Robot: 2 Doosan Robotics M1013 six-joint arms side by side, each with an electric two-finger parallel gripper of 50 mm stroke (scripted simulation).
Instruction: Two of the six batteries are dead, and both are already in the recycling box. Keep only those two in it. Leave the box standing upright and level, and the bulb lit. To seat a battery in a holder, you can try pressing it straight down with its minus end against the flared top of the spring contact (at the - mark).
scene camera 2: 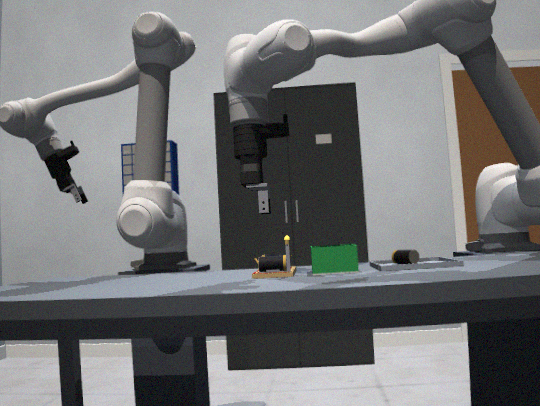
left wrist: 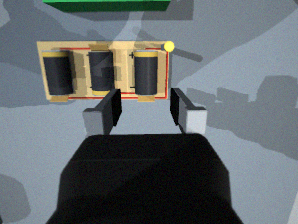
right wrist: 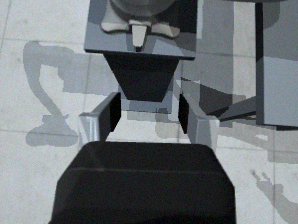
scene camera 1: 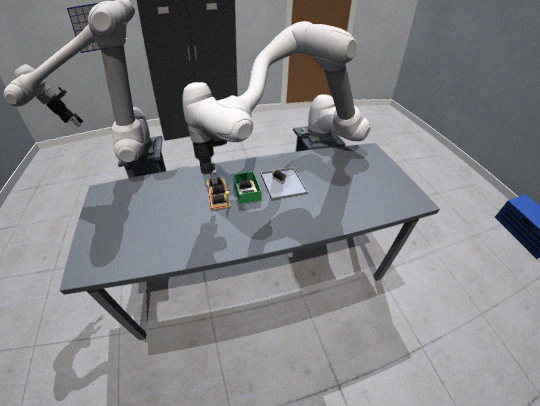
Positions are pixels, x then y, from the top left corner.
Labels:
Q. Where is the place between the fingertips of my left gripper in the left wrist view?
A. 145, 100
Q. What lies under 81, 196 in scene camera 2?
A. My right gripper.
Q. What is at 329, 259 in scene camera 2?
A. A green recycling box.

